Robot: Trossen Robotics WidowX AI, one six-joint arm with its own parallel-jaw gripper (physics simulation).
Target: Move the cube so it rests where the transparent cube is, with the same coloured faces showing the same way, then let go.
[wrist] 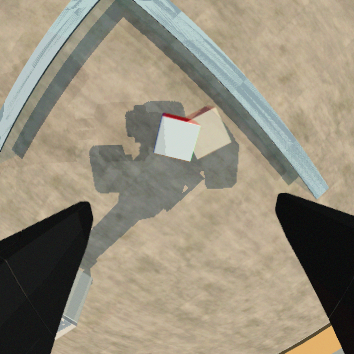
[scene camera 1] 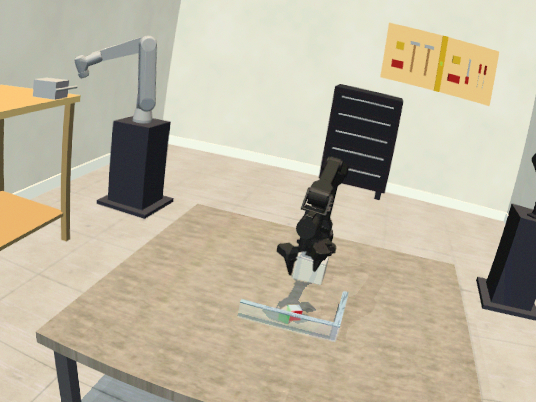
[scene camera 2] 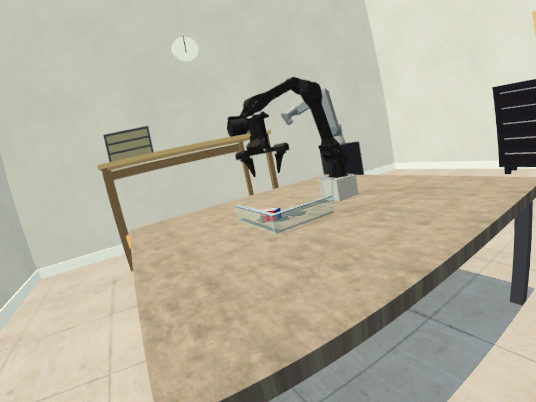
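Labels:
You'd find my gripper in scene camera 2 (266, 175), and it shows in scene camera 1 and in the wrist view as well. There's an L-shaped glass frame too, and on it (scene camera 2: 275, 223) and (scene camera 1: 337, 333) are the same spot. On my gripper, (scene camera 1: 317, 261) and (wrist: 48, 253) are the same spot.

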